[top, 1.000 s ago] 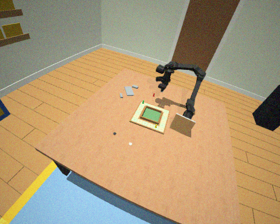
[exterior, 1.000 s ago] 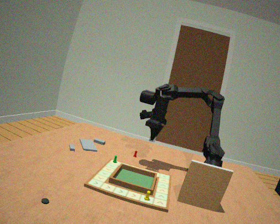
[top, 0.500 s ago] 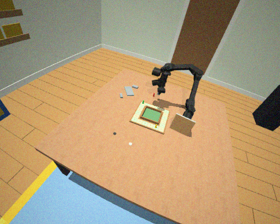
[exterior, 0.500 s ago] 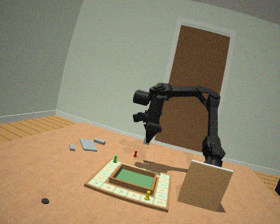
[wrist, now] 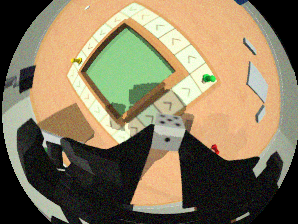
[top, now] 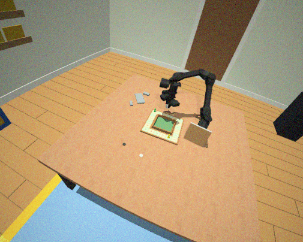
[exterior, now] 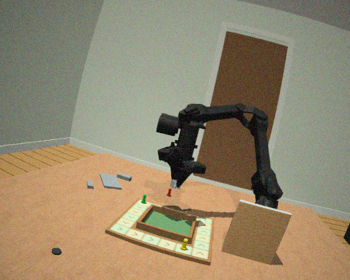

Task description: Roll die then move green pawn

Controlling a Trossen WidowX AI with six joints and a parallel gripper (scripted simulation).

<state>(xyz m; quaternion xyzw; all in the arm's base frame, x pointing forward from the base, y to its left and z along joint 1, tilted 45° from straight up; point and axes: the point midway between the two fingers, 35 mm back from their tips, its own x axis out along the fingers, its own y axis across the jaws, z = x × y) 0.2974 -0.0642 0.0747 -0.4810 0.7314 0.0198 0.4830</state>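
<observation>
My gripper tip is 10 cm short of the green pawn and 8 cm above it. From my gripper tip the other things lie so: red pawn: 5 cm ahead, 18 cm to the right, 10 cm below; then yellow pawn: 10 cm behind, 21 cm to the left, 8 cm below; then white die: right at my gripper tip.
</observation>
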